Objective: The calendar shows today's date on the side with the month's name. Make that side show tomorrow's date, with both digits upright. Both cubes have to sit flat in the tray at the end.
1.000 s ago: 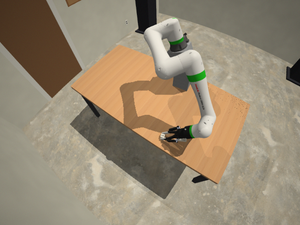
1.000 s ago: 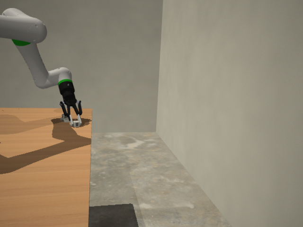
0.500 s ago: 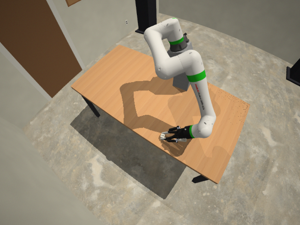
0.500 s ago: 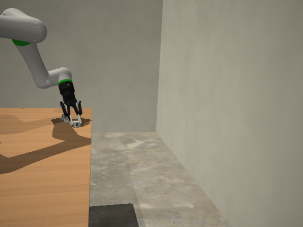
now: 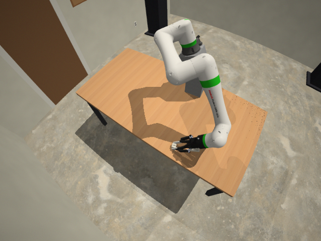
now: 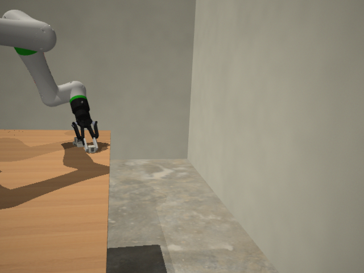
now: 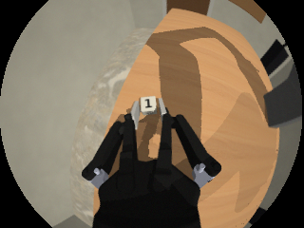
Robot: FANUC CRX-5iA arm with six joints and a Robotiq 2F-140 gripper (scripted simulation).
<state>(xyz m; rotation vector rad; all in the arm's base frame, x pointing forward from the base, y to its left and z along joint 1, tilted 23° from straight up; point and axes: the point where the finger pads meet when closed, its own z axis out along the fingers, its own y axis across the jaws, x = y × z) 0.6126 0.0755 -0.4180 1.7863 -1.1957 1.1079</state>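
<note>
Right now my hand is 20 mm to the left of the white date cube, 20 mm above it and 10 mm short of it. From my hand the other things lie so: calendar tray: 130 mm to the left, 60 mm behind, 30 mm below.
</note>
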